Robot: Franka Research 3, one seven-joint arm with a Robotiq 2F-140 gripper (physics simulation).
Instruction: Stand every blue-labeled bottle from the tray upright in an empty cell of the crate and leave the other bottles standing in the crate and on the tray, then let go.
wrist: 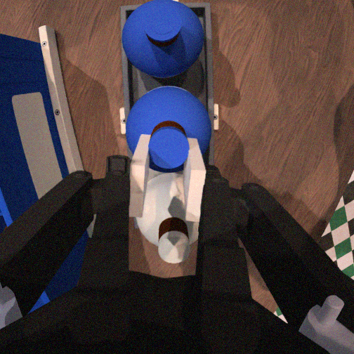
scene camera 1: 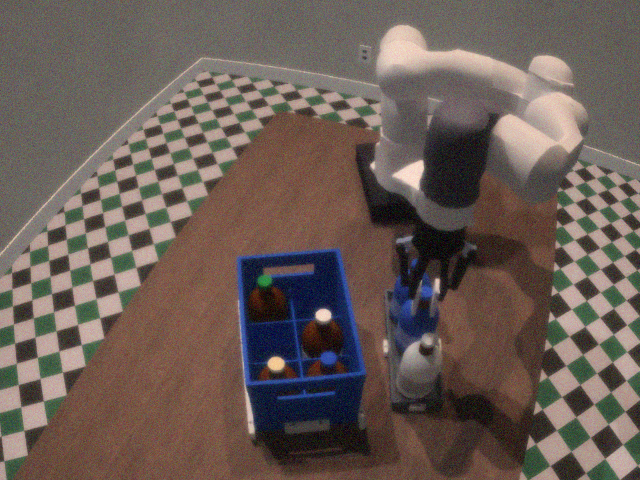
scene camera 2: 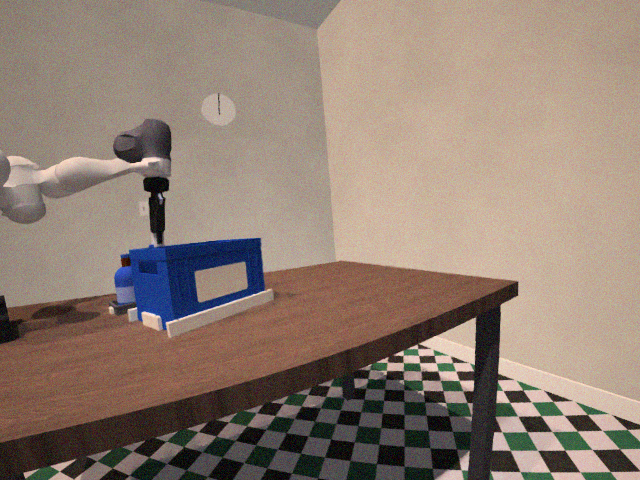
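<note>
My gripper (scene camera 1: 425,304) (scene camera 2: 158,241) (wrist: 166,155) points down and is shut on the blue cap of the middle blue bottle (scene camera 1: 410,328) (wrist: 167,107), which stands upright in the tray (scene camera 1: 392,397) (wrist: 124,75). Another blue bottle (scene camera 1: 400,297) (scene camera 2: 124,281) (wrist: 162,57) stands at the tray's robot-side end. A white bottle (scene camera 1: 417,369) (wrist: 157,200) stands at the near end. The blue crate (scene camera 1: 258,408) (scene camera 2: 180,294) (wrist: 30,65) has six cells; its far right and middle left cells are empty. The lower part of the held bottle is hidden in the wrist view.
Brown bottles stand in the crate: green-capped (scene camera 1: 267,304) far left, white-capped (scene camera 1: 322,335) middle right, yellow-capped (scene camera 1: 276,364) near left, blue-capped (scene camera 1: 329,358) near right. White strips (scene camera 2: 222,312) (wrist: 60,100) line the crate's base. The robot's base stands behind the tray.
</note>
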